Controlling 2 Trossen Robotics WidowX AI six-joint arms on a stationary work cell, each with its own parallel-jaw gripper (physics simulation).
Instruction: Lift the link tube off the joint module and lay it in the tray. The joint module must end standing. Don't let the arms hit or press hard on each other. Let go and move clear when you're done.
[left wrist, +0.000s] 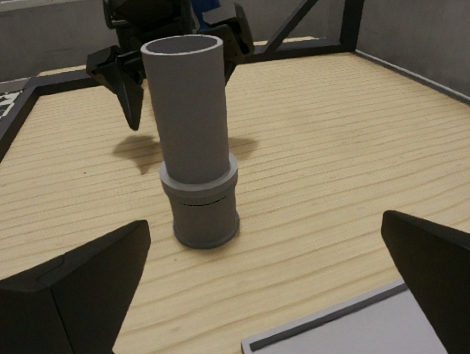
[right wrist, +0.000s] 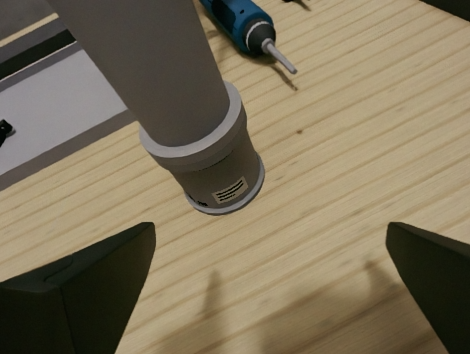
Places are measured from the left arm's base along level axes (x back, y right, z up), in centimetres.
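Pixels of known places: left gripper, between the fingertips: (left wrist: 265, 227); right gripper, between the fingertips: (right wrist: 270, 233).
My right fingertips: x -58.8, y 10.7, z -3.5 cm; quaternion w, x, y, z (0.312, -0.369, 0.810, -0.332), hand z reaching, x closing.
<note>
For each thing: its middle in the pictures, then the offset to it from my right fingertips. "pt": a spot on its surface instead.
- grey link tube, middle of its body: (right wrist: 152, 49) (left wrist: 191, 118) dz +4.1, dx +9.0, dy -0.8 cm
- joint module, middle of its body: (right wrist: 209, 151) (left wrist: 202, 197) dz -3.6, dx +9.0, dy -0.8 cm
- tray, middle of its body: (right wrist: 8, 121) dz -5.9, dx +35.1, dy +15.2 cm
- blue screwdriver-like tool, middle of its body: (right wrist: 240, 19) dz -4.8, dx +23.8, dy -12.8 cm
- small black object, a spot on its surface: (right wrist: 5, 129) pt dz -5.6, dx +32.9, dy +15.4 cm
The grey link tube (left wrist: 190, 110) (right wrist: 160, 65) stands upright on the joint module (left wrist: 206, 220) (right wrist: 225, 175), a short grey cylinder with a collar, standing on the wooden table. The tray (left wrist: 350, 330) (right wrist: 60, 100) is light grey; part of it shows at the lower right in the left wrist view and at the left in the right wrist view. My left gripper (left wrist: 265, 227) is open and empty, with the tube and module ahead of it, left of centre. My right gripper (right wrist: 270, 233) is open and empty, close to the module, which stands beyond its fingertips; it also shows behind the tube in the left wrist view.
A blue screwdriver-like tool (right wrist: 250, 27) lies on the table beyond the module. A small black object (right wrist: 5, 129) lies in the tray. A dark frame (left wrist: 300, 50) and grey walls (left wrist: 420, 45) bound the table.
</note>
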